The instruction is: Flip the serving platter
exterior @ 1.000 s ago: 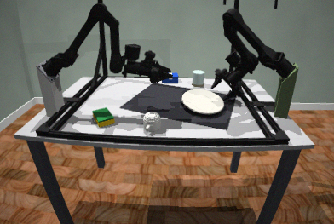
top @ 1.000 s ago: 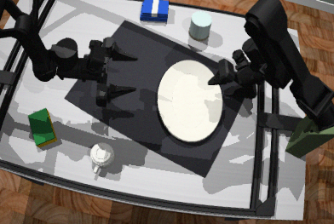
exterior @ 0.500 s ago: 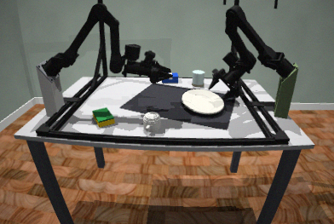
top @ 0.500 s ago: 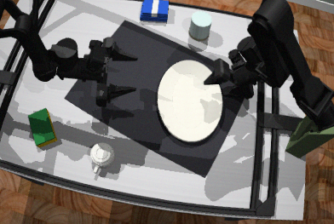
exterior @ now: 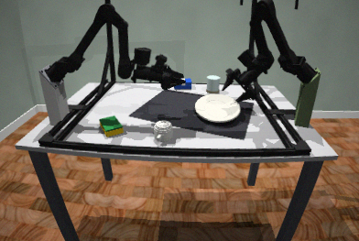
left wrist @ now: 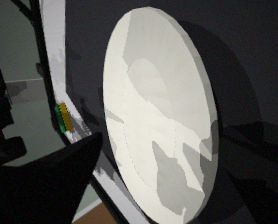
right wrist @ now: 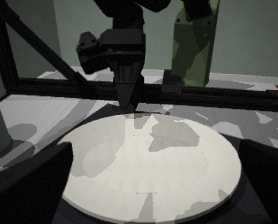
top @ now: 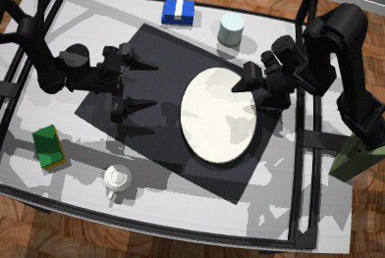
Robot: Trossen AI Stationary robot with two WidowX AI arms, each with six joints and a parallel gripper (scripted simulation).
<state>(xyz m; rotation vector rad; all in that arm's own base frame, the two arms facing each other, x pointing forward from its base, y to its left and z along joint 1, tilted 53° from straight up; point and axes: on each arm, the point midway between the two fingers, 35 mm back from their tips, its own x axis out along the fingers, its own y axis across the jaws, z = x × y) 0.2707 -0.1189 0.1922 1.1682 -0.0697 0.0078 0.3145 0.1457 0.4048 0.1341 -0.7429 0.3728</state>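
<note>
Right now the cream serving platter is 40 mm ahead of my left hand, 80 mm to the right of it and 70 mm below it. From my left hand the other things lie so: green sponge (210 mm ahead, 530 mm to the right, 70 mm below); mug (270 mm ahead, 310 mm to the right, 60 mm below); dark drying mat (10 mm ahead, 180 mm to the right, 90 mm below).
My right gripper is now 20 mm past the cream serving platter, 190 mm to the right of it and 160 mm above it. Also, from my right hand: green sponge 140 mm ahead, 260 mm to the right, 160 mm below; then mug 210 mm ahead, 50 mm to the right, 140 mm below; then dark drying mat 50 mm behind, 90 mm to the left, 180 mm below.
</note>
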